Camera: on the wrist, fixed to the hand. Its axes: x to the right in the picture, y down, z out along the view.
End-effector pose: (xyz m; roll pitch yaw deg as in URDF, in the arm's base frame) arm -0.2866 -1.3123 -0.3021 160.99 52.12 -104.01
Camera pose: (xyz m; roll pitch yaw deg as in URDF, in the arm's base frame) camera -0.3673 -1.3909 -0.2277 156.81 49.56 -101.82
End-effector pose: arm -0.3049 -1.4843 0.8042 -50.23 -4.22 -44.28
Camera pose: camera -0.3062 -1.5000 0.6701 -55.95 -2.79 -46.81
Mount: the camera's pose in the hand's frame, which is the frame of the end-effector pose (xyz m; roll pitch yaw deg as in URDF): 0.0001 0.0956 -0.0954 -5.89 2.86 -0.52
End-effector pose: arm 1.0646 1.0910 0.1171 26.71 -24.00 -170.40
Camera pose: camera 1.0690 0.9616 0.0785 20.49 -21.21 -169.52
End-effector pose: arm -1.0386 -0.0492 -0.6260 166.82 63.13 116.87
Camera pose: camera -1.0212 0.0743 -0.5743 163.01 60.44 119.22
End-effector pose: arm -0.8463 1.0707 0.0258 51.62 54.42 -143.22
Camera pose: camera -0.7763 0.9556 0.0349 48.61 56.56 -139.74
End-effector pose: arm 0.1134 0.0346 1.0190 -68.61 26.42 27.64
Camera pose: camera 0.0897 -0.0387 0.9081 -75.92 26.94 24.44
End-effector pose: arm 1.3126 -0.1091 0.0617 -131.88 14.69 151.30
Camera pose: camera 1.3789 0.0083 0.0544 -138.18 12.39 149.48
